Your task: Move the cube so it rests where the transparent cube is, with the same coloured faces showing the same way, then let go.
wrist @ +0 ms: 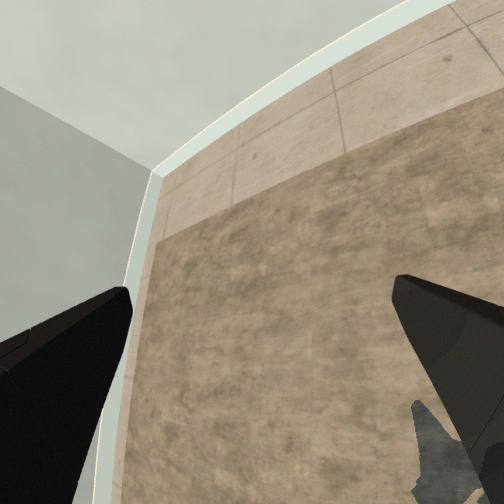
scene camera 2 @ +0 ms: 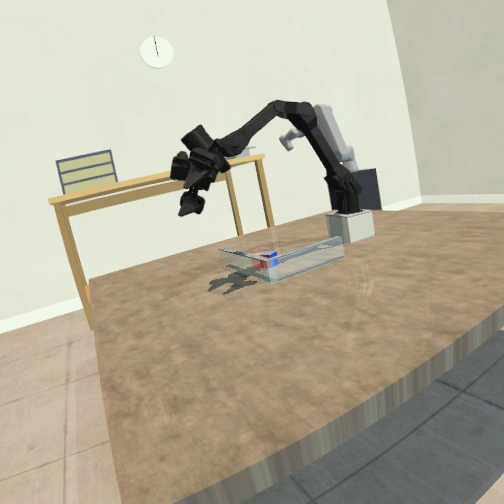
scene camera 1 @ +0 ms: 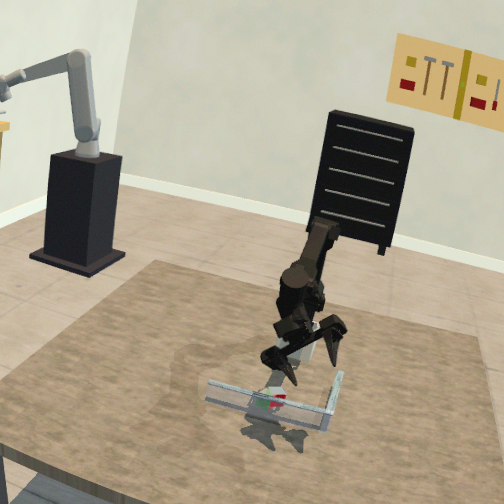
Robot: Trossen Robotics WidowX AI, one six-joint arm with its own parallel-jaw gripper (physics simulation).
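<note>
The small cube [scene camera 1: 268,402] with red and green faces lies on the table inside the L-shaped glassy frame [scene camera 1: 300,402], near its middle. It also shows in the second scene view [scene camera 2: 268,258] with red and blue faces. I cannot make out a separate transparent cube apart from it. My gripper [scene camera 1: 312,362] hangs open and empty well above the table, up and to the right of the cube. In the second scene view the gripper [scene camera 2: 192,195] is high and left of the cube. The wrist view shows only both spread fingers [wrist: 260,380] and bare table.
A black shelf unit [scene camera 1: 364,180] stands behind the table. A second arm on a black pedestal [scene camera 1: 78,205] stands at the far left. A wooden table [scene camera 2: 150,195] stands by the wall. The table's front edge [scene camera 1: 120,478] is close to the frame.
</note>
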